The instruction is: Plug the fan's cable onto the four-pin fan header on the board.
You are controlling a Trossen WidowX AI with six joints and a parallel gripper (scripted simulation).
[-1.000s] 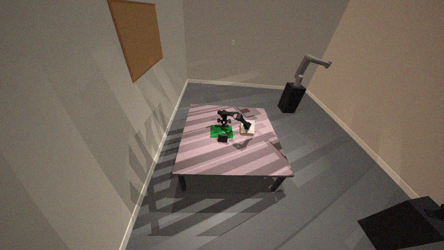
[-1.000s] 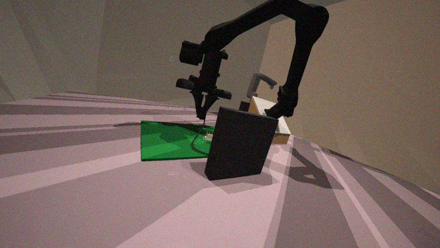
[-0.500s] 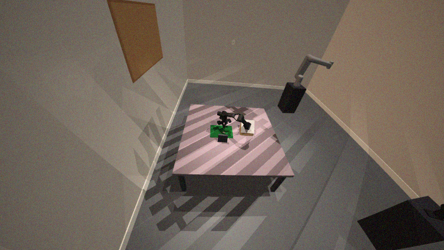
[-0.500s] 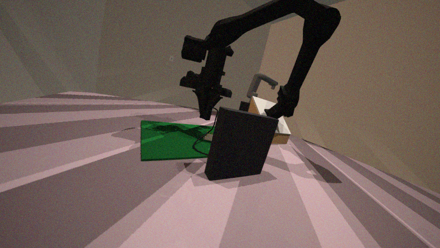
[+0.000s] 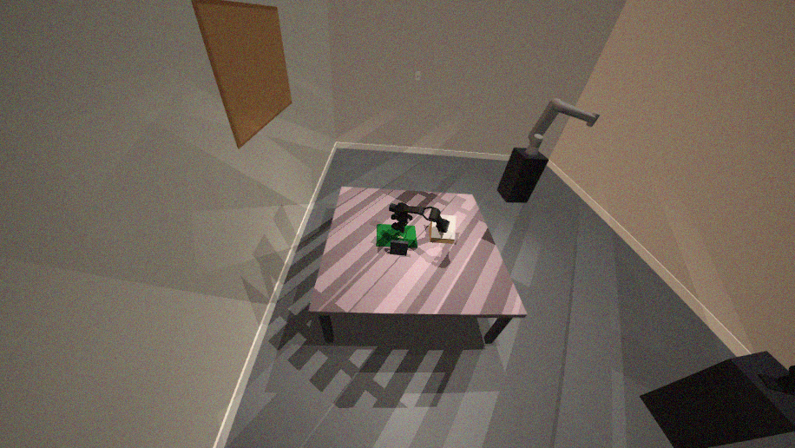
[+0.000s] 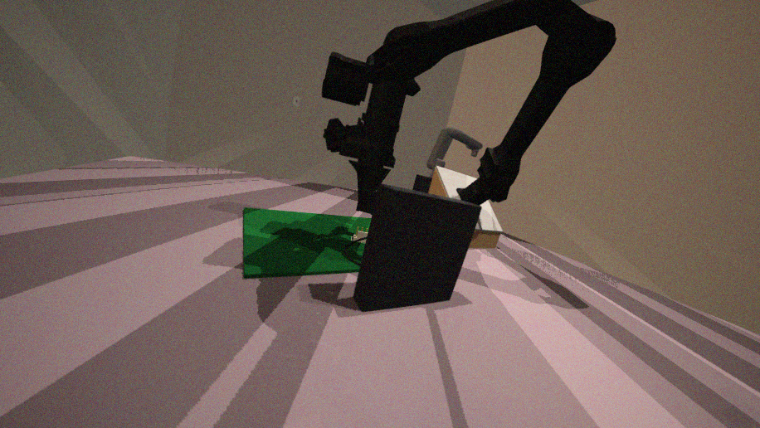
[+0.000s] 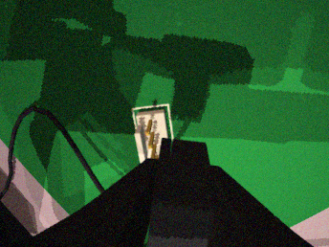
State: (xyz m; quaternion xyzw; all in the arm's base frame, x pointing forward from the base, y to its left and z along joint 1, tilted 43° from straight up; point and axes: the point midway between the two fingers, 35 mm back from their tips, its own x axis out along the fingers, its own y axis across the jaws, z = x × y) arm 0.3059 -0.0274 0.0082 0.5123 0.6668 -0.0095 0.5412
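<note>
Now: the green board 80 mm below my gripper tip, 30 mm ahead of it and 10 mm to the right of it. Round my gripper tip: black fan block 170 mm to the left, 30 mm ahead, 10 mm below; then black plug 10 mm to the left, 10 mm behind, 10 mm above.
</note>
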